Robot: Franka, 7 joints.
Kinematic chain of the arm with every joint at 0, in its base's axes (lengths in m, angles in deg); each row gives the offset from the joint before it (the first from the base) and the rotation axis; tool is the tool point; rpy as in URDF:
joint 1: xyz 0 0 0.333 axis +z
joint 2: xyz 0 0 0 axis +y
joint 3: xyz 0 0 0.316 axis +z
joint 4: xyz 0.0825 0 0 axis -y
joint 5: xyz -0.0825 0 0.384 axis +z
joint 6: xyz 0 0 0 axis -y
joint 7: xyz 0.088 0 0 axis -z
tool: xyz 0 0 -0.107 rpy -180 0 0
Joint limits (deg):
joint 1: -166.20..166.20
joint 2: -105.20..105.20
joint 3: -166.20..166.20
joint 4: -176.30..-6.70
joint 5: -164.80..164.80
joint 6: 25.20..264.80
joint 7: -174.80..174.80
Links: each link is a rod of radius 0.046 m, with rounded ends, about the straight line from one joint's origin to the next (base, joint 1, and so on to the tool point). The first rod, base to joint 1, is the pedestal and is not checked.
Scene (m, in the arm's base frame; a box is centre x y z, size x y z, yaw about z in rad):
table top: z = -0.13
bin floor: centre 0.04 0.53 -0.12 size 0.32 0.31 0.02 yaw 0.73
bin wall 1: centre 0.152 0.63 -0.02 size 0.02 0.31 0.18 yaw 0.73
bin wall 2: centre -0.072 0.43 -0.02 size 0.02 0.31 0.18 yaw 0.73
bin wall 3: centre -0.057 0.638 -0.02 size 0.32 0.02 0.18 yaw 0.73
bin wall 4: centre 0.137 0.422 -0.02 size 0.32 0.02 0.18 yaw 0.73
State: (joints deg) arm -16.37 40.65 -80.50 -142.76 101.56 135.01 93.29
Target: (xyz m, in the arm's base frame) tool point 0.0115 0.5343 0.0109
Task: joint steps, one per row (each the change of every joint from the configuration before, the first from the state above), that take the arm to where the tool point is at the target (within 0.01 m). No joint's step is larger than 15 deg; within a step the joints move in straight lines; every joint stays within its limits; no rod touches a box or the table.
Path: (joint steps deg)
1: -14.56 -10.19 -13.91 2.67 -0.31 3.46 0.00
2: -14.56 -10.18 -13.90 2.67 -0.31 3.47 0.00
3: -14.57 -10.19 -13.91 2.67 -0.32 3.46 0.00
4: -14.56 -10.19 -13.90 2.66 -0.31 3.47 0.00
5: -14.56 -10.19 -13.91 2.67 -0.31 3.46 0.00
6: -14.56 -10.18 -13.91 2.67 -0.31 3.47 0.00
7: 0.01 -14.70 -1.13 7.21 -0.88 -2.01 0.00
8: 0.00 -14.70 -1.13 7.21 -0.88 -2.01 0.00

